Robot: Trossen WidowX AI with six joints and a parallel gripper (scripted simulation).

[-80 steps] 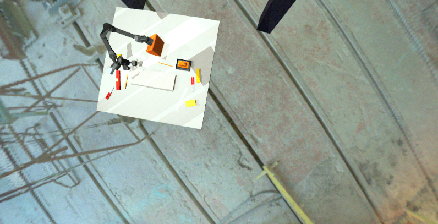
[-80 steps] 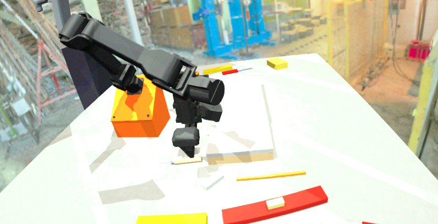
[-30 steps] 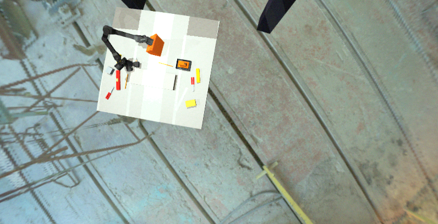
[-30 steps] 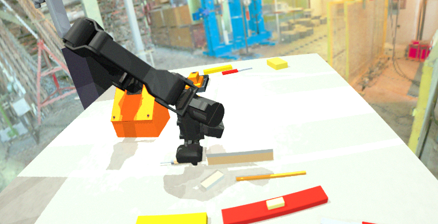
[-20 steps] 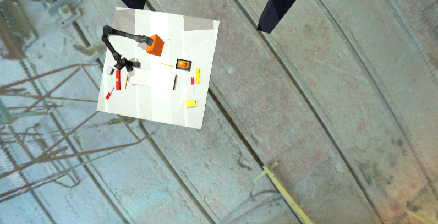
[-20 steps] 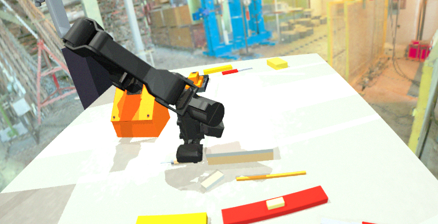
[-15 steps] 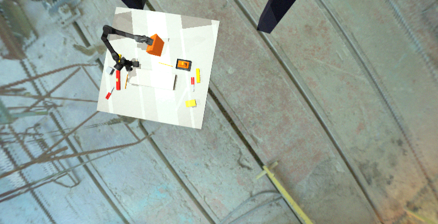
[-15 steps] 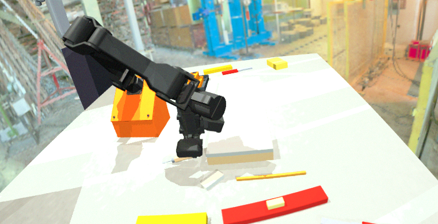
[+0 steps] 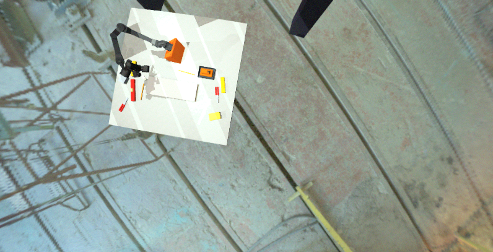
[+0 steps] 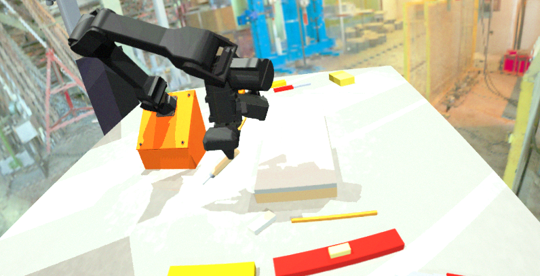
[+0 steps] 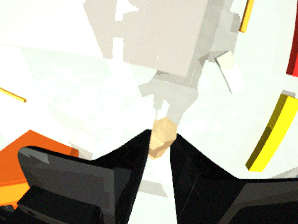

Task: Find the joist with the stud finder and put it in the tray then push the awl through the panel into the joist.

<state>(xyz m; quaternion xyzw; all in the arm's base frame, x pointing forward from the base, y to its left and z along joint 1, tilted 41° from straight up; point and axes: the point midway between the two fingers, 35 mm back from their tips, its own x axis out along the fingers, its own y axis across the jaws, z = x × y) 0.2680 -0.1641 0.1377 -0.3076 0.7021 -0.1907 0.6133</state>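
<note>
My gripper tip is now 40 mm past the awl, 30 mm above it and 10 mm to the left of it. The rest, counted from my gripper tip: white block 110 mm below, 80 mm to the right, 60 mm ahead; then red level 220 mm ahead, 170 mm to the right, 100 mm below; then dark tray 550 mm to the left, 150 mm behind, 100 mm below.
</note>
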